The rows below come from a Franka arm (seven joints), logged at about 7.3 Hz.
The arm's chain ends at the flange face. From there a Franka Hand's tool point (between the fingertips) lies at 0.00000 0.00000 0.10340 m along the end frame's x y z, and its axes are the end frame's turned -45 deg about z.
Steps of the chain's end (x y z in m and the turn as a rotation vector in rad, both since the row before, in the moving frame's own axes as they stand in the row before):
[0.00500 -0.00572 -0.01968 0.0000 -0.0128 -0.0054]
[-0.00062 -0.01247 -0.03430 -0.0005 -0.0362 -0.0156]
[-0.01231 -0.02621 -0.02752 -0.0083 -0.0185 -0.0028]
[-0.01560 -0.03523 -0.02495 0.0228 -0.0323 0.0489]
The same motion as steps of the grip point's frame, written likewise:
[0.00664 -0.00144 -0.01969 0.0091 -0.0091 -0.0054]
[0.00568 -0.01184 -0.03437 0.0252 -0.0260 -0.0156]
[0.00787 -0.02798 -0.02754 0.0072 -0.0190 -0.0028]
[0.01328 -0.03999 -0.02503 0.0390 -0.0067 0.0489]

